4 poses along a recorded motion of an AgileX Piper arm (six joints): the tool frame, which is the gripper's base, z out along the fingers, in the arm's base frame.
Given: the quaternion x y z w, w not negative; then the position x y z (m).
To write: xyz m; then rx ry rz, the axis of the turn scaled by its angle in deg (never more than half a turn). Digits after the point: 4 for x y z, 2 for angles.
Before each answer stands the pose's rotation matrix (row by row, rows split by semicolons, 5 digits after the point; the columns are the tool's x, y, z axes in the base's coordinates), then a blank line. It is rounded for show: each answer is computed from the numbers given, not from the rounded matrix.
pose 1, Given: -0.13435 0.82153 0.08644 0.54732 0.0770 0.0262 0.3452
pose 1, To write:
-0.36478 -0.31537 0.87606; -0.12613 0.94896 0.28909; -0.92251 -0.00504 -0.38593

0.0770 0.0262 0.3452 -18.24 111.54 11.74
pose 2, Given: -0.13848 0.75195 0.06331 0.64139 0.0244 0.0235 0.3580
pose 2, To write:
-0.13888 -0.28947 0.94706; -0.12705 0.95363 0.27285; -0.98213 -0.08243 -0.16922

0.0244 0.0235 0.3580 -18.09 98.22 8.27
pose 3, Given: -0.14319 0.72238 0.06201 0.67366 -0.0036 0.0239 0.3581
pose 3, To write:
-0.05136 -0.29042 0.95552; -0.12333 0.95130 0.28251; -0.99104 -0.10333 -0.08467

-0.0036 0.0239 0.3581 -18.46 93.15 8.00
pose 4, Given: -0.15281 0.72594 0.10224 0.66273 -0.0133 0.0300 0.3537
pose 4, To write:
-0.07488 -0.35738 0.93095; -0.08635 0.93239 0.35098; -0.99345 -0.05410 -0.10068

-0.0133 0.0300 0.3537 -19.79 94.01 13.24
